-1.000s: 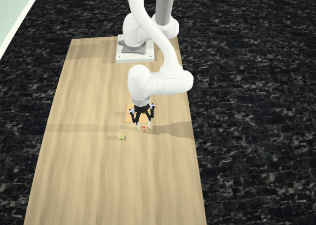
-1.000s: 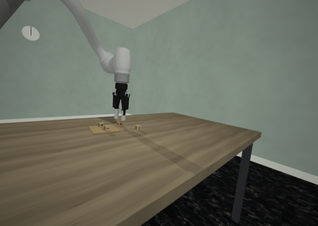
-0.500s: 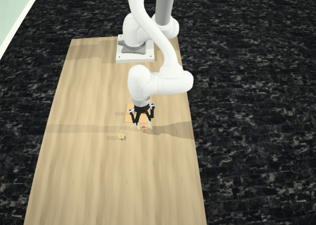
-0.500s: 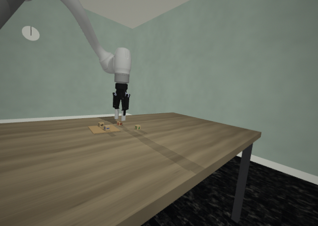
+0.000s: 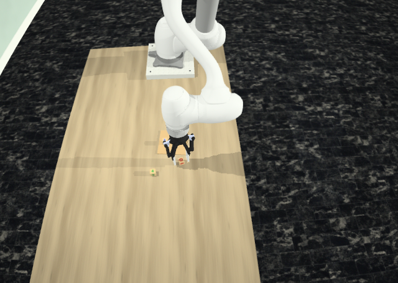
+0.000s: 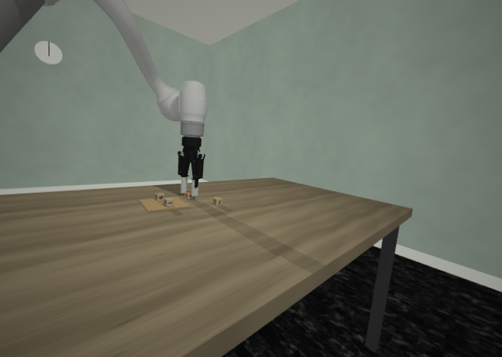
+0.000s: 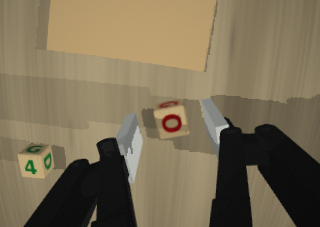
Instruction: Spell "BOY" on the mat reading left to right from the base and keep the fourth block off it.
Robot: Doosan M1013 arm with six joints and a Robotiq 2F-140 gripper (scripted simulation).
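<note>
Now: the tan square mat 110 mm behind my hand, 50 mm to the right of it and 40 mm below it.
</note>
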